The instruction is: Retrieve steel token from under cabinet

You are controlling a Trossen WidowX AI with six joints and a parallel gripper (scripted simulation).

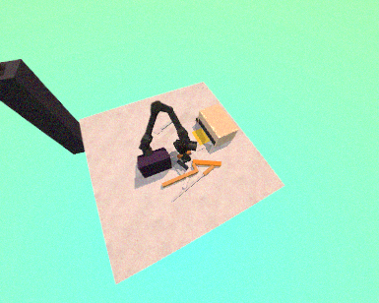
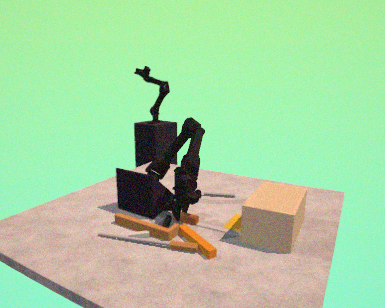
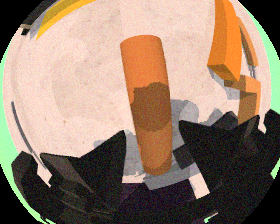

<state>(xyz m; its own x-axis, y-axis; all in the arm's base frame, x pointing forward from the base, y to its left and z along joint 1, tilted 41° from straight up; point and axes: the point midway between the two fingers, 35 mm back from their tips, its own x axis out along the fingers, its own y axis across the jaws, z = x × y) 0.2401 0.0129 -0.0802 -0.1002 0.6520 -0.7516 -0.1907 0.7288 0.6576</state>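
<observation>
Right now my gripper tip is 4 cm past the dark-handled tool and 4 cm to the left of it. Also, from my gripper tip: orange bar (17 cm ahead, 11 cm to the right, 1 cm above).
</observation>
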